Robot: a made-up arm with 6 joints.
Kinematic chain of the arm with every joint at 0, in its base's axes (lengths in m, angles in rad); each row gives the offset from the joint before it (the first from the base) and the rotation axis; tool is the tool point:
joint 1: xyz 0 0 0.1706 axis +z
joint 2: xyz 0 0.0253 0 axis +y
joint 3: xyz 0 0 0.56 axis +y
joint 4: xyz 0 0 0.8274 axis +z
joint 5: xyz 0 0 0 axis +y
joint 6: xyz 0 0 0.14 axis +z
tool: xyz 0 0 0
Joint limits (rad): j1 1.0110..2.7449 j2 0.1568..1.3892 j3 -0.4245..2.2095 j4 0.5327..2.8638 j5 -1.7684..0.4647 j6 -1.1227..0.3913
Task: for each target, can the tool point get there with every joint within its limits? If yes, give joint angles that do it. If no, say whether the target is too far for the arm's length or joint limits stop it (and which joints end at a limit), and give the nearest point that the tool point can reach.
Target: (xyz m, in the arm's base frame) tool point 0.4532 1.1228 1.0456
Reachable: yes | joints 1.2169 0.8733 0.0414 2.4094 -0.7135 -0.8380
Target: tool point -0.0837 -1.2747 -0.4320
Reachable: no: joint limits stop it (at a limit: joint 1, joint 2, joint 3, joint 5) | nearest point -0.1299 -0.0346 -0.5712 | short by 1.249 m
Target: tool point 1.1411 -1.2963 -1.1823
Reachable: no: too far | nearest point 0.1536 0.0652 -0.5219 | short by 1.807 m
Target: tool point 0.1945 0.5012 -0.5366
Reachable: yes | joints 1.2739 1.1856 1.8395 2.5160 -0.9090 -0.6008
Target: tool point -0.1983 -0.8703 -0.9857
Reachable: no: joint limits stop it (at a limit: joint 1, joint 2, joint 3, joint 5) | nearest point -0.1495 -0.0325 -0.5805 | short by 0.932 m
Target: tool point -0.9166 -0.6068 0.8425
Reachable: no: joint limits stop it (at a limit: joint 1, joint 2, joint 5) | nearest point -0.9715 0.3115 0.9345 | short by 0.925 m
